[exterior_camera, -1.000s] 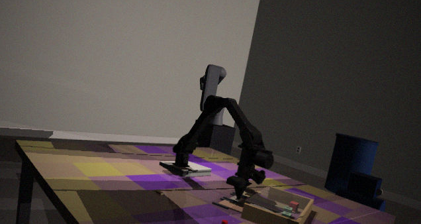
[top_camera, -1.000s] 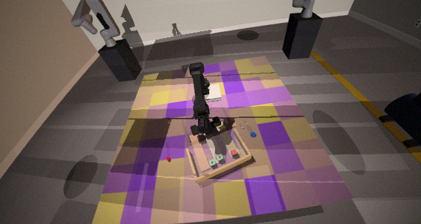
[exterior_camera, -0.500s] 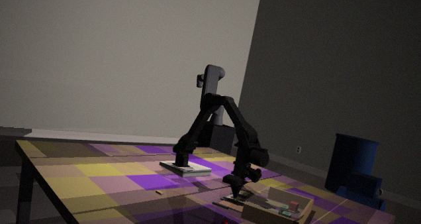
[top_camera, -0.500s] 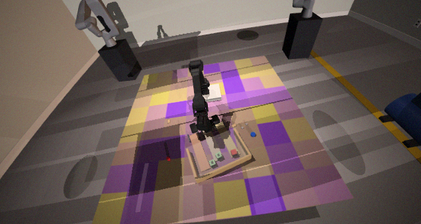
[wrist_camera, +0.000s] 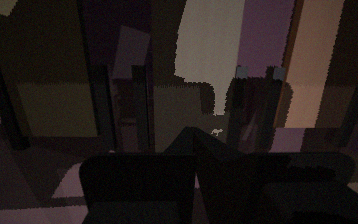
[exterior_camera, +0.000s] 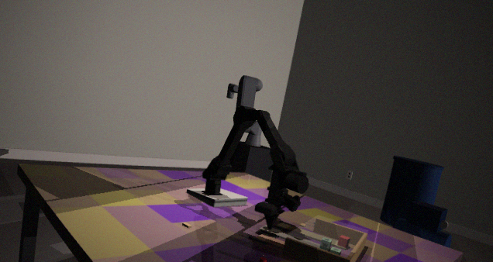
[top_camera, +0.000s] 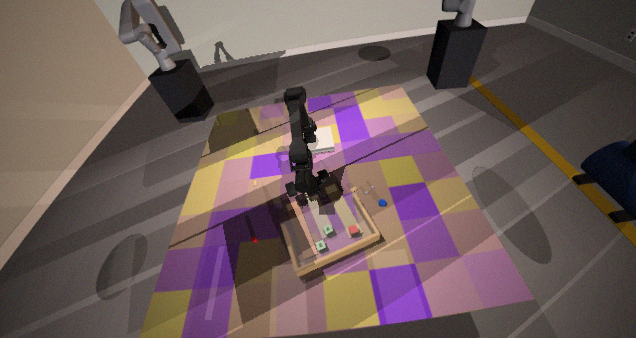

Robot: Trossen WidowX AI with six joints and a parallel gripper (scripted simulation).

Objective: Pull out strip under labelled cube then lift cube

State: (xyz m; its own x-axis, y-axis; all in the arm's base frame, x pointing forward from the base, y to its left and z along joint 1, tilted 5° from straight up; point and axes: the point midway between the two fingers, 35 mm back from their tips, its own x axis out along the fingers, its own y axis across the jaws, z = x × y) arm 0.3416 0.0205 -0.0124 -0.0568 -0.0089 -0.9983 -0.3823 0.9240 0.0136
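My gripper tip is 9 cm short of the pale strip and 3 cm to the right of it. From my gripper tip the other things lie so: blue block 30 cm to the left, 6 cm ahead; then red block 22 cm to the right, 21 cm ahead, 1 cm above.
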